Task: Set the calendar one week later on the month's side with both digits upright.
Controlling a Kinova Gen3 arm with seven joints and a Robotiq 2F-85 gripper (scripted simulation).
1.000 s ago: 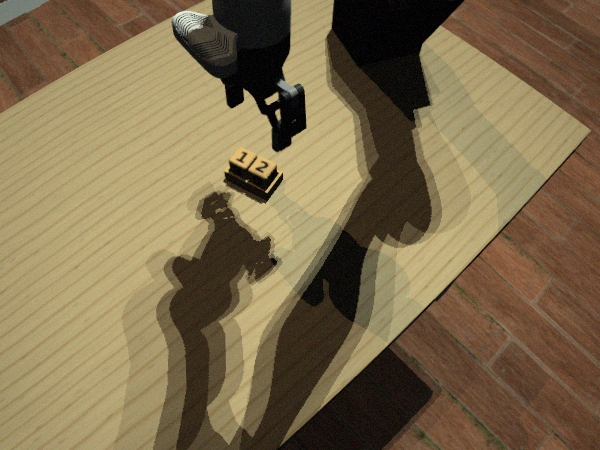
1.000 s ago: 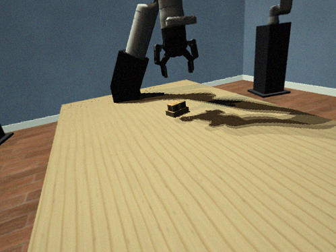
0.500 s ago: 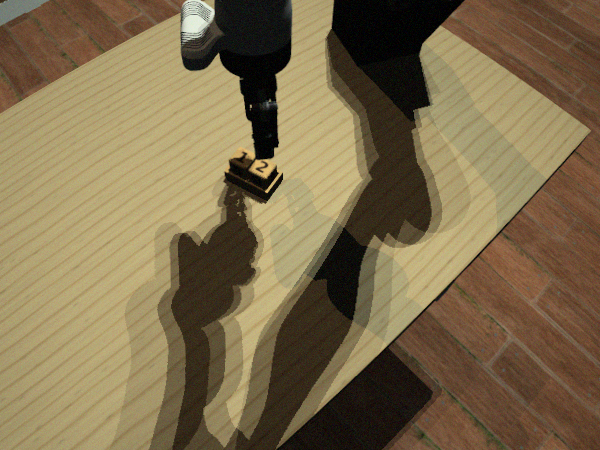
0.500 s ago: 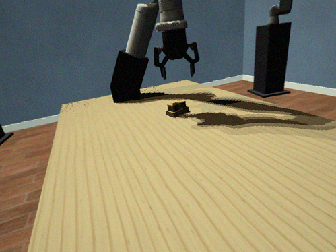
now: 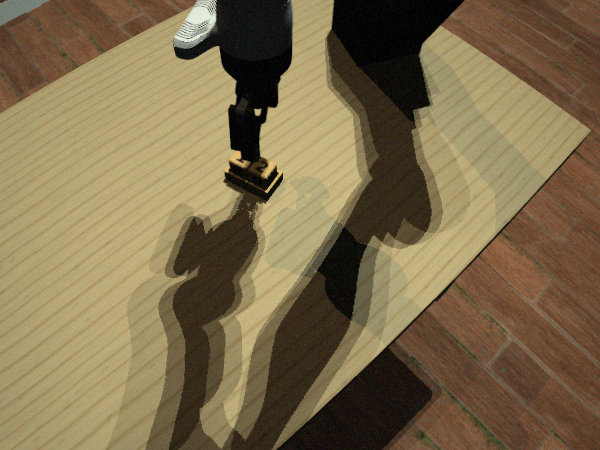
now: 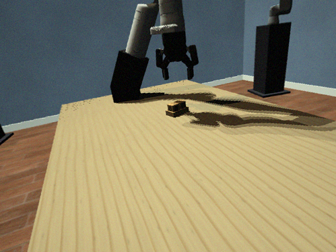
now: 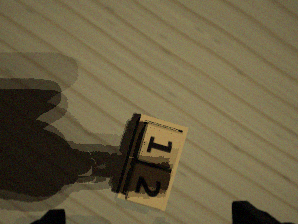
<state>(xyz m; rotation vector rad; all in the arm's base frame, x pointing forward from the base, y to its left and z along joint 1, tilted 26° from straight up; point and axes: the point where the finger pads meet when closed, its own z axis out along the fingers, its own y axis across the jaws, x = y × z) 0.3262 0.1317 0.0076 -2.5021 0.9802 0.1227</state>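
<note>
Right now the cube is 10 cm below my hand. From my hand the other things lie so: wooden tray: 1 cm ahead, 2 cm to the right, 11 cm below.
</note>
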